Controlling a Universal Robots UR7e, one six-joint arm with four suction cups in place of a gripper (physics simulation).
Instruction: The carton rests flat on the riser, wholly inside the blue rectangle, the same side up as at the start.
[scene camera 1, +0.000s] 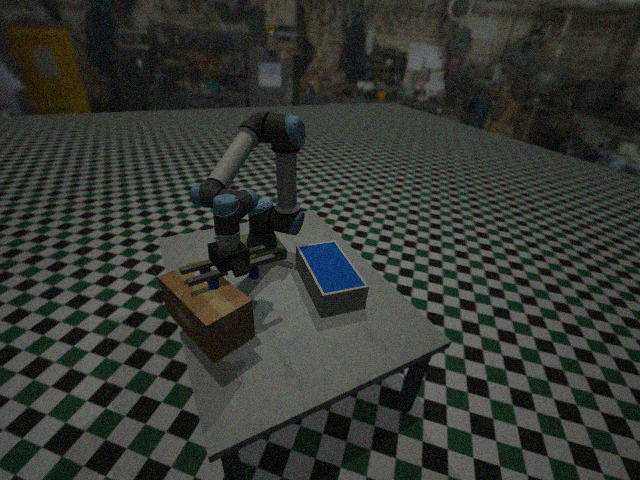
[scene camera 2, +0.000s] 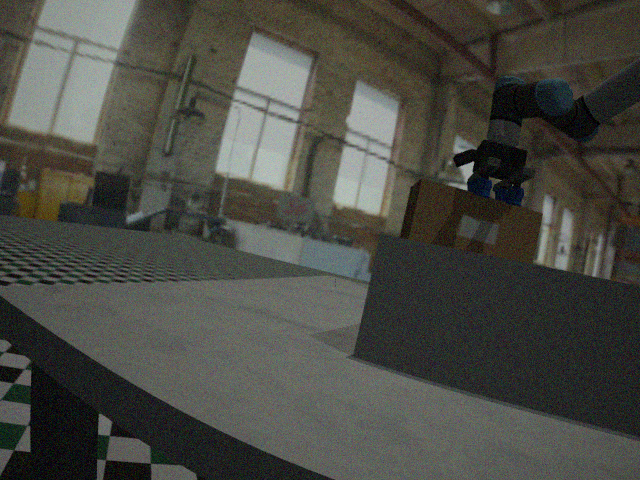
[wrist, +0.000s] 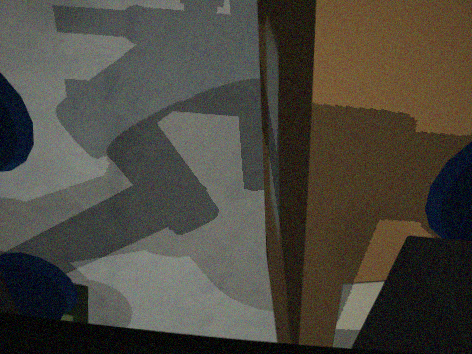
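Seen in the pictures: hand at its tool point: (scene camera 1: 230, 277) (scene camera 2: 491, 202) (wrist: 212, 238); arm's base at its link origin: (scene camera 1: 262, 243).
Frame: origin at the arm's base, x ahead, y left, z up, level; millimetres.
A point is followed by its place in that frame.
Note:
The brown carton (scene camera 1: 209, 307) {x 519, y -448, z 216 mm} (scene camera 2: 465, 222) {x 446, y -350, z 144 mm} (wrist: 381, 57) {x 460, y -361, z 215 mm} hangs a little above the grey table (scene camera 1: 320, 361) {x 696, y -149, z -56 mm} (scene camera 2: 207, 350) {x 692, y 264, z -56 mm} (wrist: 190, 297) {x 67, y -297, z -56 mm} at its left side and casts a shadow below itself. My suction gripper (scene camera 1: 227, 266) {x 399, y -331, z 197 mm} (scene camera 2: 496, 189) sits on the carton's top near its back edge and holds it. One blue cup (wrist: 453, 194) presses on the carton; two other cups (wrist: 11, 126) (wrist: 30, 282) hang past its edge over the table. The grey riser (scene camera 1: 341, 302) {x 555, y 57, z 8 mm} (scene camera 2: 490, 330) {x 473, y 203, z 2 mm} with the blue rectangle (scene camera 1: 330, 267) {x 404, y 115, z 64 mm} stands to the right, with nothing on it.
The arm's base (scene camera 1: 269, 227) {x 86, y -4, z 140 mm} stands at the table's back, between the carton and the riser. The table's front edge (scene camera 1: 330, 403) {x 828, y -206, z -80 mm} drops to a checkered floor (scene camera 1: 516, 258). In scene camera 2 the riser hides the carton's lower part.

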